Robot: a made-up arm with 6 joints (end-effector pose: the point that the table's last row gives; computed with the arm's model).
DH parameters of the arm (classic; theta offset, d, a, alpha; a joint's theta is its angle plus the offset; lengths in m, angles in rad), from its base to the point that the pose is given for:
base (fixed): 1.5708 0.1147 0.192 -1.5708
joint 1: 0 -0.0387 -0.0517 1.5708
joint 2: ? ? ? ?
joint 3: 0 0.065 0.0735 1.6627
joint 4: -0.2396 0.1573 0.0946 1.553
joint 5: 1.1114 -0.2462 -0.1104 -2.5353
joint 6: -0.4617 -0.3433 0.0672 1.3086
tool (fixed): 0.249 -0.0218 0 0
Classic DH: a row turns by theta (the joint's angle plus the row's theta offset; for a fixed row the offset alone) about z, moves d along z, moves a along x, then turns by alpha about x.
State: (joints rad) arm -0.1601 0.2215 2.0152 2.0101 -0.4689 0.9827
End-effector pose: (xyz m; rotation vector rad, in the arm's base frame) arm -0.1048 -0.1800 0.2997 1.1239 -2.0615 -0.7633
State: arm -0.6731 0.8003 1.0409 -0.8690 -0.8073 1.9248
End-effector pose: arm -0.0975 -0.0520 0.1023 -1.8637 -0.5236 1.6339
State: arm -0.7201 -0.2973 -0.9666 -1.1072 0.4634 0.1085
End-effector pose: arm -0.1152 0.0834 0.6045 2.6513 -1.2223 -0.1639
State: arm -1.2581 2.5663 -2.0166 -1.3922 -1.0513 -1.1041
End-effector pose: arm 0.2809 -0.1147 0.0470 0.2759 0.4253 2.2571
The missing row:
joint 2: 1.5269 0.2877 0.2638 -1.6627
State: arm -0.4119 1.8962 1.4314 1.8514 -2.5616 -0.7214
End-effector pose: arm 0.1456 -0.3544 0.0636 1.6631 0.6451 0.2690
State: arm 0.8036 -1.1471 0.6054 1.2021 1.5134 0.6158
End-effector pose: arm -0.4234 0.8158 0.0719 1.9829 0.1850 1.2022
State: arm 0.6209 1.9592 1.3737 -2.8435 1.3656 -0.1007
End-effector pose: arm 0.2974 0.0818 0.8103 -1.9435 1.7086 0.5595
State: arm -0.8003 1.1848 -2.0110 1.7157 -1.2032 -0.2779
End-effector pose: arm 0.0440 -0.3005 0.1904 -0.9252 -0.2582 0.2390
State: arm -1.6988 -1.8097 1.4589 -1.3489 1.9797 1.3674
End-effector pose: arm 0.3811 -0.1486 0.6068 -0.5581 -1.7730 0.3553
